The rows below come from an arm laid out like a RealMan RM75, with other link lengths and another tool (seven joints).
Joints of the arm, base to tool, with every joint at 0 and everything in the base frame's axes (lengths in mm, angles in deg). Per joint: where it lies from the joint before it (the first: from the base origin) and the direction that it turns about. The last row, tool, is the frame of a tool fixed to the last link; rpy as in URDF.
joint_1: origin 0 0 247.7 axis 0 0 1
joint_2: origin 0 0 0 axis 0 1 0
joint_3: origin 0 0 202.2 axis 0 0 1
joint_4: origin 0 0 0 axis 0 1 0
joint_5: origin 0 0 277.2 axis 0 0 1
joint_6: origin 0 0 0 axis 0 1 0
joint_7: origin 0 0 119.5 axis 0 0 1
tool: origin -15 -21 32 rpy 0 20.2 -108.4
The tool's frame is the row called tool.
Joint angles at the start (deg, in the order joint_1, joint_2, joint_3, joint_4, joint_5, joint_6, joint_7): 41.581 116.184 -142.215 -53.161 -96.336 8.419 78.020
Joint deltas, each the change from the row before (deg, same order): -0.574 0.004 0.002 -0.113 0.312 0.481 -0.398; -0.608 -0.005 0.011 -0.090 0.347 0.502 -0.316; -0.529 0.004 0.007 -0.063 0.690 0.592 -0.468; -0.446 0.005 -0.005 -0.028 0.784 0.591 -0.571; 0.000 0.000 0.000 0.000 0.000 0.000 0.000; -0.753 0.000 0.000 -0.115 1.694 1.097 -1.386; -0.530 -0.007 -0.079 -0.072 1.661 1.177 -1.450; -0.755 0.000 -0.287 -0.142 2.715 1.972 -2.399
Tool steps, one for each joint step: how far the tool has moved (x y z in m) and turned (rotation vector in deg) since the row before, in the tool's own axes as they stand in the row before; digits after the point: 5 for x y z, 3 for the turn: -0.00108 0.00181 -0.00165 -0.575 0.202 0.169; -0.00124 0.00228 -0.00179 -0.688 0.188 0.271; -0.00088 0.00247 -0.00151 -0.803 0.248 0.360; -0.00075 0.00244 -0.00129 -0.778 0.239 0.276; 0.00000 0.00000 0.00000 0.000 0.000 0.000; -0.00088 0.00421 -0.00210 -1.394 0.465 0.376; -0.00033 0.00369 -0.00152 -1.249 0.521 0.082; -0.00074 0.00515 -0.00248 -1.928 0.762 -0.050
